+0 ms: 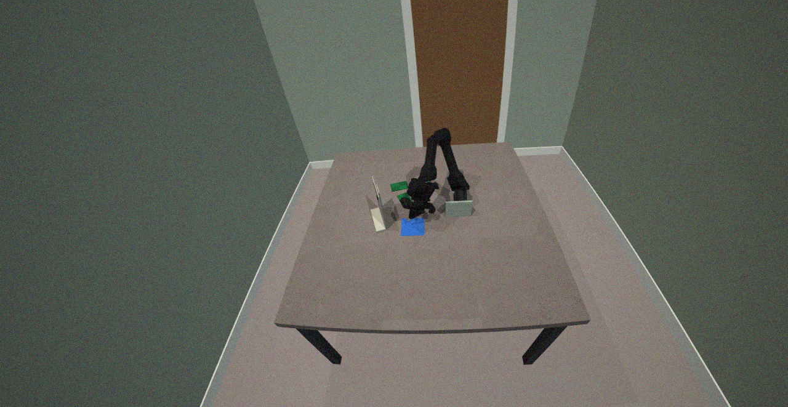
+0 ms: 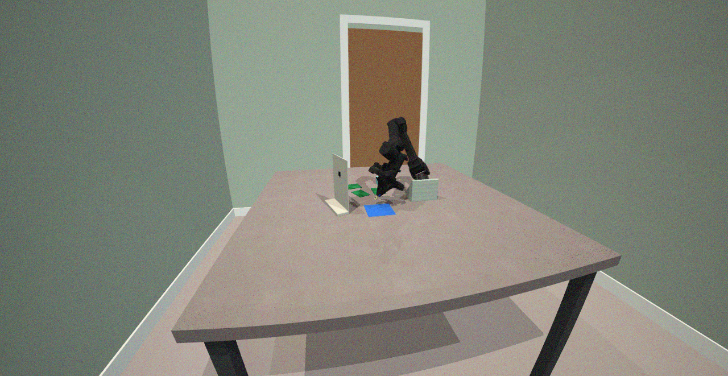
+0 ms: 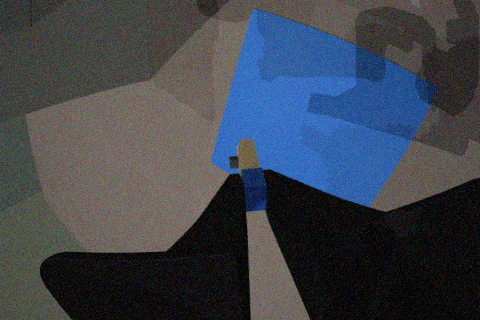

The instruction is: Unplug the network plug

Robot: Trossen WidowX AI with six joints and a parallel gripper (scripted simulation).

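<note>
My gripper tip is 1 cm past the blue marked square and 7 cm above it. Round my gripper tip: upright panel (17 cm ahead, 4 cm to the right, 4 cm above); then network plug (1 cm ahead).
</note>
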